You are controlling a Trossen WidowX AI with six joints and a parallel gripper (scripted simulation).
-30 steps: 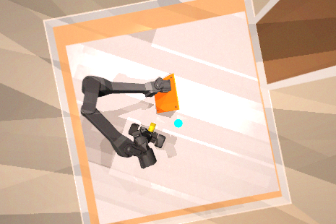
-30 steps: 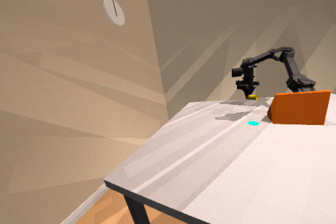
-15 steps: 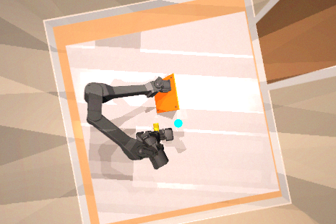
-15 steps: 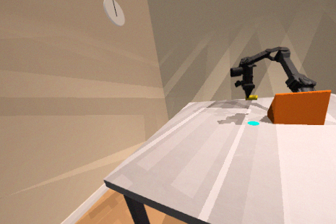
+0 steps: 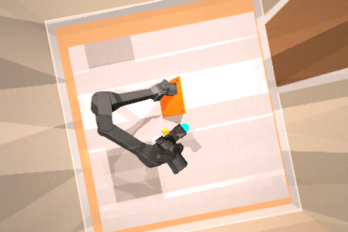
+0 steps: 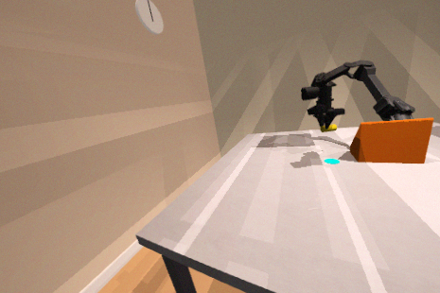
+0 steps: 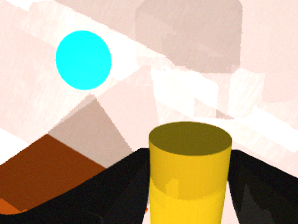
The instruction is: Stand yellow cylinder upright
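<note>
Right now my gripper tip is 20 mm past the yellow tall cylinder and 10 mm to the left of it. Round my gripper tip: cyan circle 140 mm below, 100 mm to the left, 30 mm behind.
</note>
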